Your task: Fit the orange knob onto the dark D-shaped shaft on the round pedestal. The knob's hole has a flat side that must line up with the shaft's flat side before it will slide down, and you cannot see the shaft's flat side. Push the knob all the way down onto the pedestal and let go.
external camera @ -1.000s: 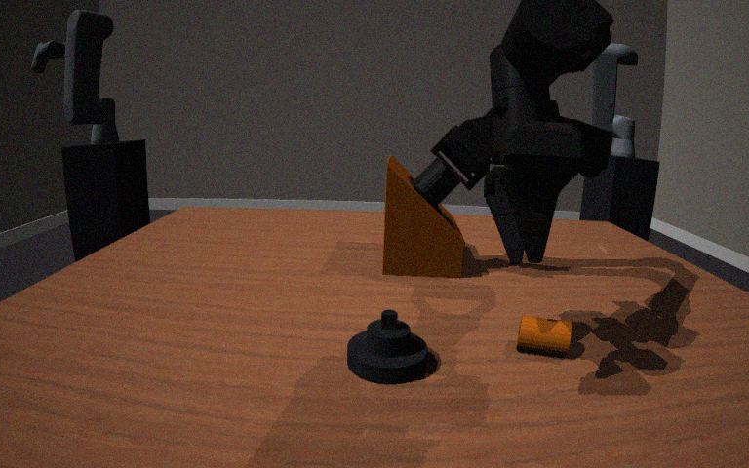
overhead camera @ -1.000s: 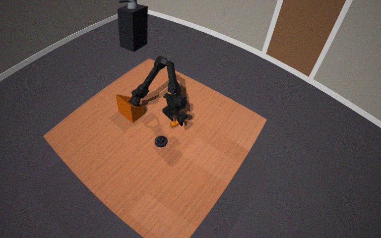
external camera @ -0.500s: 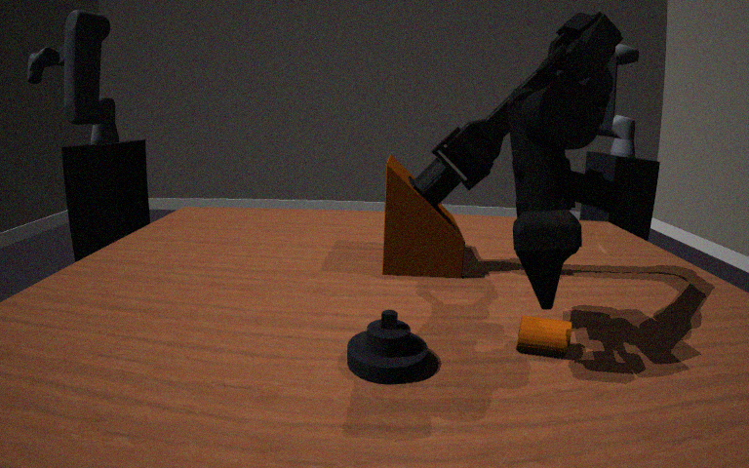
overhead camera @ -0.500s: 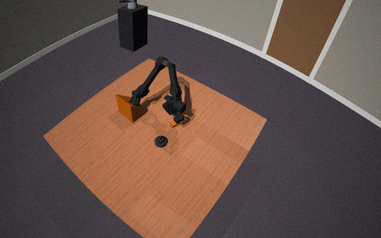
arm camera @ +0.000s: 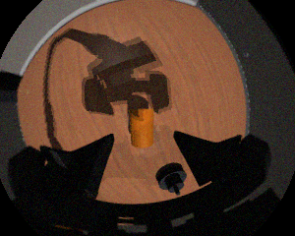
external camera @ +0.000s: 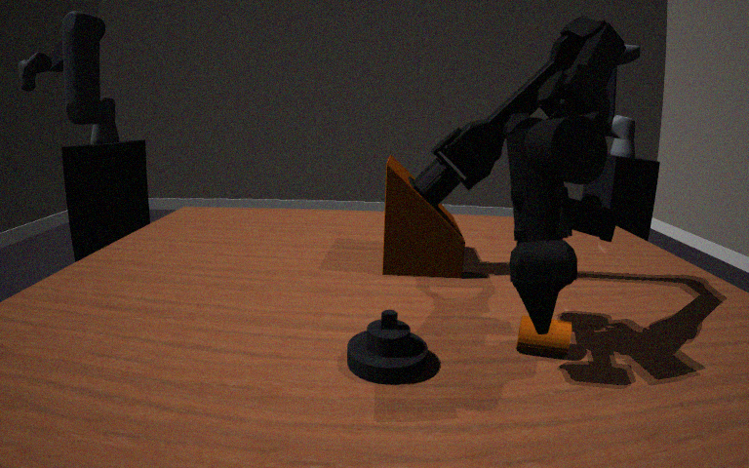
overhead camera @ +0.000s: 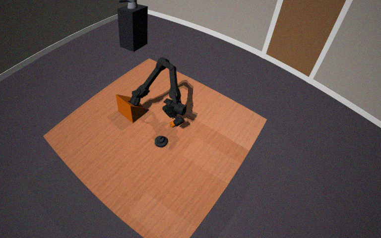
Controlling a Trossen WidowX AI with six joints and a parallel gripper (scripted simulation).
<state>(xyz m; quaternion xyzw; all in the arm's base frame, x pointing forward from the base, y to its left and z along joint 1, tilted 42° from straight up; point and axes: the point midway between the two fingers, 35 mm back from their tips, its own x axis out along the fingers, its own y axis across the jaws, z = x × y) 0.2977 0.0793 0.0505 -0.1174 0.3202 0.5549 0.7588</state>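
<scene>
My gripper tip is 10 mm to the right of the orange knob and 30 mm above it. From my gripper tip the other things lie so: dark round pedestal (10 mm ahead, 180 mm to the right, 20 mm below).
</scene>
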